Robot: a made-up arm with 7 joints. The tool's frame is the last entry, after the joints.
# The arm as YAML. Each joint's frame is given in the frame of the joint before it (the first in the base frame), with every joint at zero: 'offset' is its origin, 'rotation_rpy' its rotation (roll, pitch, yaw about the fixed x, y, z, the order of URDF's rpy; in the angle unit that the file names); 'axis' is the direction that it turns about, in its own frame. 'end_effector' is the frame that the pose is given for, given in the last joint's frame.
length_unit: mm
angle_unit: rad
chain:
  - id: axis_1
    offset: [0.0, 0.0, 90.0]
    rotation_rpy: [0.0, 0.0, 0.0]
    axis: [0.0, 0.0, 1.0]
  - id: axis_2
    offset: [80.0, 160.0, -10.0]
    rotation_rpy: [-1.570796, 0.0, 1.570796]
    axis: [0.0, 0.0, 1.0]
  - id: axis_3
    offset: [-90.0, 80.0, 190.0]
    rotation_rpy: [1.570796, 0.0, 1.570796]
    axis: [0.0, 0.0, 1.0]
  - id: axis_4
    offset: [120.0, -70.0, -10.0]
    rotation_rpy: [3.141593, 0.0, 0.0]
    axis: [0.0, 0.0, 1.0]
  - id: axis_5
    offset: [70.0, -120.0, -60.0]
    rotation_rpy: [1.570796, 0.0, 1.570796]
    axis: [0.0, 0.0, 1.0]
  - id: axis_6
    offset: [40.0, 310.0, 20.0]
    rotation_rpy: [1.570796, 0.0, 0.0]
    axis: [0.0, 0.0, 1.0]
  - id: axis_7
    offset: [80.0, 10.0, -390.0]
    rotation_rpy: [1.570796, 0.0, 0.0]
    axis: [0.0, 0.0, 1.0]
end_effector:
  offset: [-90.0, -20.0, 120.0]
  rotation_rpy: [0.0, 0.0, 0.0]
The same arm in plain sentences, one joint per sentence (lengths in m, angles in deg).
The arm has seven revolute joints in a row. What follows holds with every joint at zero, and every direction is one of the base frame's. Joint 1 sits 0.09 m along +z from the base frame's origin and rotates about +z. Joint 2 sits 0.08 m along +x and 0.16 m along +y and 0.01 m along -z from joint 1 and rotates about -x. Joint 3 sits 0.19 m along -x and 0.09 m along -y and 0.08 m along -z from joint 2 and rotates about +y. Joint 4 sits 0.07 m along +x and 0.01 m along -y and 0.12 m along -z from joint 3 and rotates about -y. Joint 5 sits 0.12 m along -x and 0.06 m along +y and 0.07 m along -z from joint 4 and rotates about -z. Joint 6 sits 0.04 m along +x and 0.31 m along -y and 0.02 m along -z from joint 5 and rotates about +y. Joint 7 sits 0.08 m along +x and 0.39 m along -y and 0.01 m along -z from joint 6 and rotates about +z. The tool frame, which is the frame that the pose is given for, sits 0.09 m along -x and 0.02 m along -y and 0.12 m along +z from joint 7; its axes are the base frame's turned by roll 0, pitch 0 and yaw 0 deg (as in URDF: about the fixed x, then y, then z).
